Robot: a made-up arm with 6 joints. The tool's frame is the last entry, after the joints.
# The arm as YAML. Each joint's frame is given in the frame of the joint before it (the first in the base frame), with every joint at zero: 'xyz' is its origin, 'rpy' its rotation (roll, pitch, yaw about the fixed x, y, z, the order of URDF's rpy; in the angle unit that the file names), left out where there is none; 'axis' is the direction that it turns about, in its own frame. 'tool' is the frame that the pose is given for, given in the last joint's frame.
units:
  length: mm
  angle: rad
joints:
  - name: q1
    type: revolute
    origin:
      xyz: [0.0, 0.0, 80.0]
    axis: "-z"
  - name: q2
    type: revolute
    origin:
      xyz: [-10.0, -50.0, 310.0]
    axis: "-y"
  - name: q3
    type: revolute
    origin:
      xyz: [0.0, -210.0, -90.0]
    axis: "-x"
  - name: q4
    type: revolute
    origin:
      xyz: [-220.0, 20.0, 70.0]
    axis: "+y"
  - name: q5
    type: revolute
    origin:
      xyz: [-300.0, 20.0, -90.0]
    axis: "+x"
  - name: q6
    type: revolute
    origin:
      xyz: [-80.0, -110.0, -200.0]
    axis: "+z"
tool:
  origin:
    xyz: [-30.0, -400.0, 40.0]
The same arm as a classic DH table. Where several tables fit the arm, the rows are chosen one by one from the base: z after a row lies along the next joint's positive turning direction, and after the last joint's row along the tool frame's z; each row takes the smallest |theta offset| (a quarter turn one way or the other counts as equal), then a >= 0, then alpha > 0; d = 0 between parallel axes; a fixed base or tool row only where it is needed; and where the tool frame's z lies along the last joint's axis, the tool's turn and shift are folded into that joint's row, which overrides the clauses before.
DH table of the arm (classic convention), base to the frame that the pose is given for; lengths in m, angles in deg. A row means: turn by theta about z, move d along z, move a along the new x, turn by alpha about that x. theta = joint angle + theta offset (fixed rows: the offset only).
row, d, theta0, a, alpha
base (fixed), 0, 0, 0, 180
q1, -0.39, 0, -0.01, -90
q2, 0.26, -90, 0.09, 90
q3, 0.22, 0, -0.07, 90
q4, 0.04, 0, 0.09, 90
q5, -0.38, -90, 0.11, 90
q6, 0, -4.29, 0.4011, 0
tool (fixed), -0.16, 94.29, 0, 0

